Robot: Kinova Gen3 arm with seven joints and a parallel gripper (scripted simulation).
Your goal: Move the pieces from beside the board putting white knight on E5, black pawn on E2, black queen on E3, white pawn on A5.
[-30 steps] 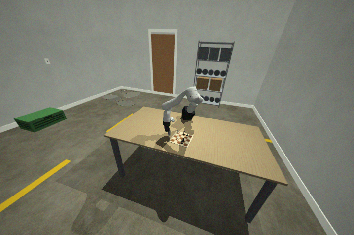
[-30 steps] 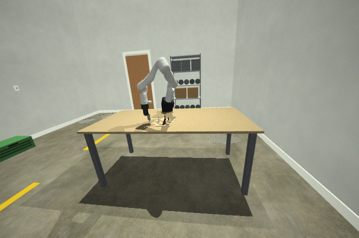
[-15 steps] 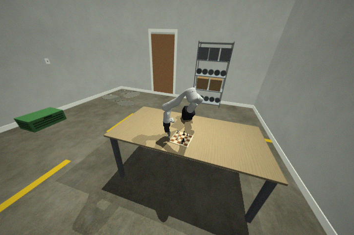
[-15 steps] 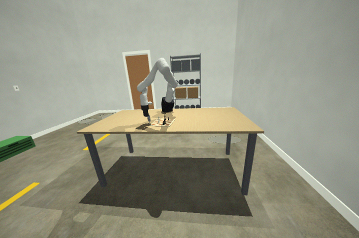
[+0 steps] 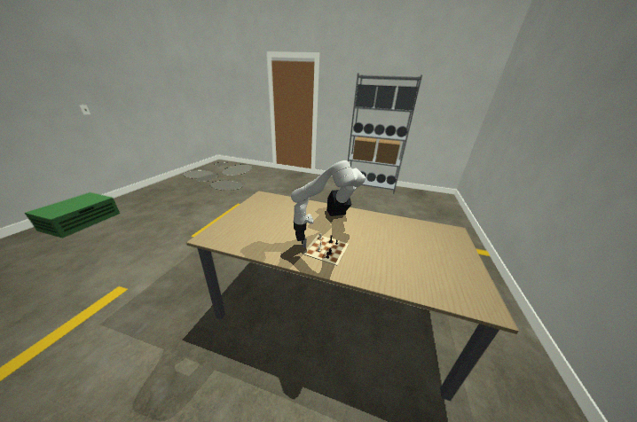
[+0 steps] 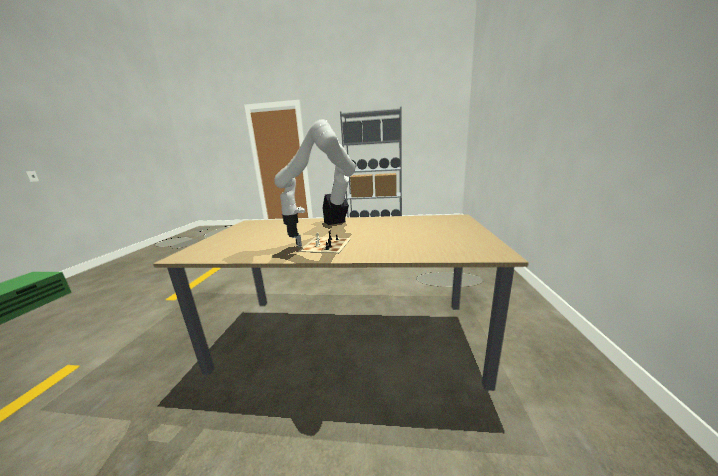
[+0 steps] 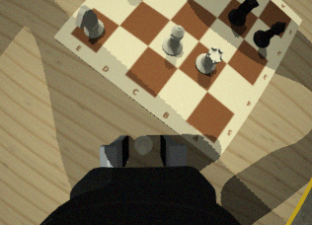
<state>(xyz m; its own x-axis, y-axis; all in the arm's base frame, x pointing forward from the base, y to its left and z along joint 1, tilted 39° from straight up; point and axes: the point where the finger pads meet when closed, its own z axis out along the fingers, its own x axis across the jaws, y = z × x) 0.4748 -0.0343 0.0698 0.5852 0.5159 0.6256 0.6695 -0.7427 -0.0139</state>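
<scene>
Now: the white pawn 10 mm below my hand. The rest, counted from my hand: black pawn: 150 mm behind, 150 mm to the left, 10 mm below; then chessboard: 60 mm behind, 130 mm to the left, 20 mm below; then black queen: 140 mm behind, 110 mm to the left, 10 mm above.
</scene>
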